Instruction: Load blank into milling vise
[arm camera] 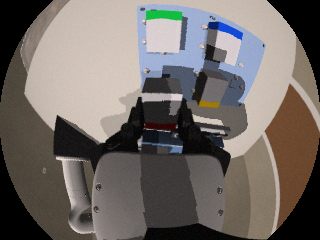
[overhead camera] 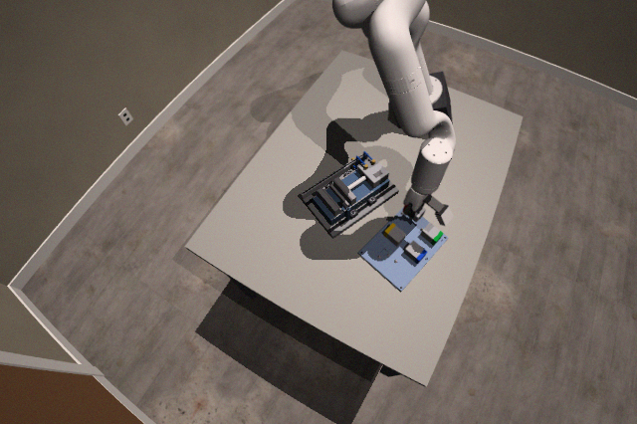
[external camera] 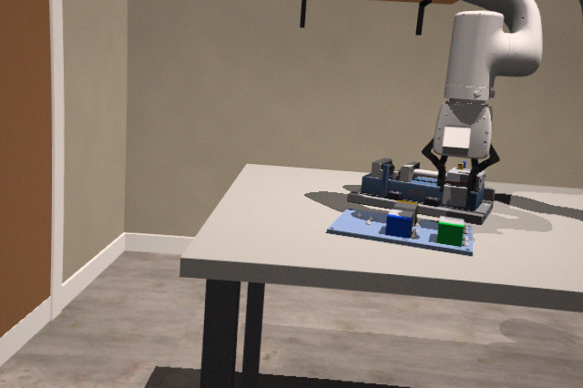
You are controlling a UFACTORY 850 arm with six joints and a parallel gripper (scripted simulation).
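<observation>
My gripper is now 60 mm short of the fixed jaw, 280 mm to the left of it and 20 mm above it. Also, from my hand: green-ended blank 40 mm ahead, 80 mm to the left, 70 mm below; red-ended blank 20 mm below; yellow-ended blank 80 mm ahead, 40 mm to the right, 70 mm below.
</observation>
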